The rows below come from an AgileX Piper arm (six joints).
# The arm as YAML. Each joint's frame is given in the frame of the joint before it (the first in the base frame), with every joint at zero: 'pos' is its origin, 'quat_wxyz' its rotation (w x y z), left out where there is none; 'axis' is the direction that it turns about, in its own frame. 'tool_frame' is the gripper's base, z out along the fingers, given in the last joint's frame.
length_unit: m
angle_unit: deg
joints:
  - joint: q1
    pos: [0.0, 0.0, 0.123]
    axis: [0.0, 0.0, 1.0]
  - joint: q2
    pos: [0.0, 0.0, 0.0]
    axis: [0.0, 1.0, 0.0]
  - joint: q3
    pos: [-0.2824, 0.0, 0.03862]
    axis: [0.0, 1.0, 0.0]
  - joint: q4
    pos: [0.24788, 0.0, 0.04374]
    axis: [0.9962, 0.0, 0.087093]
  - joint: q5
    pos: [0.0, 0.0, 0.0]
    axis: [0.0, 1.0, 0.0]
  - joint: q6
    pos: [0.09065, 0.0, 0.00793]
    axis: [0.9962, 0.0, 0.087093]
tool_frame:
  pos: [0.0, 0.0, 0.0]
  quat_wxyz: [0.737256, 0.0, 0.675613, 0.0]
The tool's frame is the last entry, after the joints.
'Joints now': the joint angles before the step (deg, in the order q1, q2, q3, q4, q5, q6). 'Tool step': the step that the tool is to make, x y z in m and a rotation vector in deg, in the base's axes. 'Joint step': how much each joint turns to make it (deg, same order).
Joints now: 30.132, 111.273, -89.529, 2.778, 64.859, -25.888
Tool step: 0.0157, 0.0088, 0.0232, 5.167, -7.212, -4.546
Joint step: 0.005, 0.155, -4.858, -0.110, -4.327, 4.492
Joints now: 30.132, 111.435, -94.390, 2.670, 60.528, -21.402
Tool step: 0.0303, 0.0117, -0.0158, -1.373, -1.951, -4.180
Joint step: 0.031, 7.211, -7.941, -3.865, -0.327, 5.246
